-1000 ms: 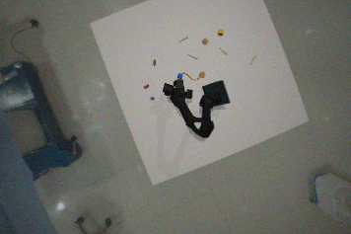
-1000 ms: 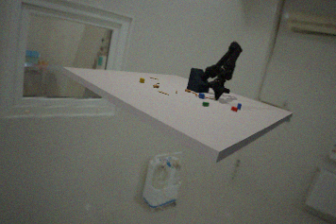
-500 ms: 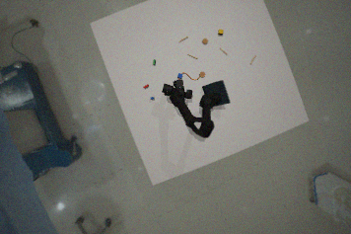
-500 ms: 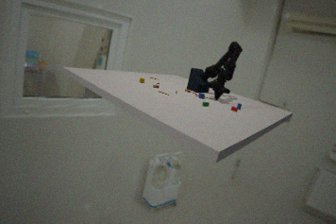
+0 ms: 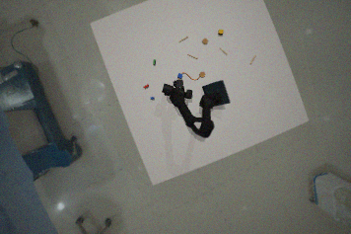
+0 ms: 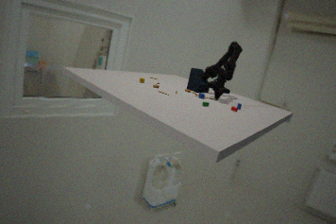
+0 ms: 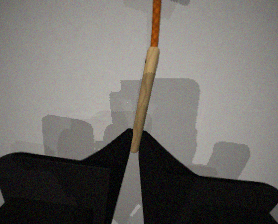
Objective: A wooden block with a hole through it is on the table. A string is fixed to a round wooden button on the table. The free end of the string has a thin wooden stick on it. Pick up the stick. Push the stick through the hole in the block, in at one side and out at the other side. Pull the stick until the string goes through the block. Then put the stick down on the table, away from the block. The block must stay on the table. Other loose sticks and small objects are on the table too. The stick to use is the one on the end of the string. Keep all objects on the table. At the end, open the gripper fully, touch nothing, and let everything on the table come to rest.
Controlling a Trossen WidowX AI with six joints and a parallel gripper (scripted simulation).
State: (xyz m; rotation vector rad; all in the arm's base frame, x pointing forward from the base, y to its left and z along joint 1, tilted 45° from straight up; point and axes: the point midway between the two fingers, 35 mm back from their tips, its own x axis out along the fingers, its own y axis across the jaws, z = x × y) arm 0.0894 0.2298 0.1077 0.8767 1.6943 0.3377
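The thin wooden stick lies 4 cm ahead of my gripper tip, 2 cm to the right of it and 1 cm above it. Also, from my gripper tip: blue piece (19 cm to the left, 2 cm above); then blue cube (11 cm ahead, 4 cm to the right, 2 cm above); then round wooden button (20 cm to the right, 8 cm ahead, 1 cm above).
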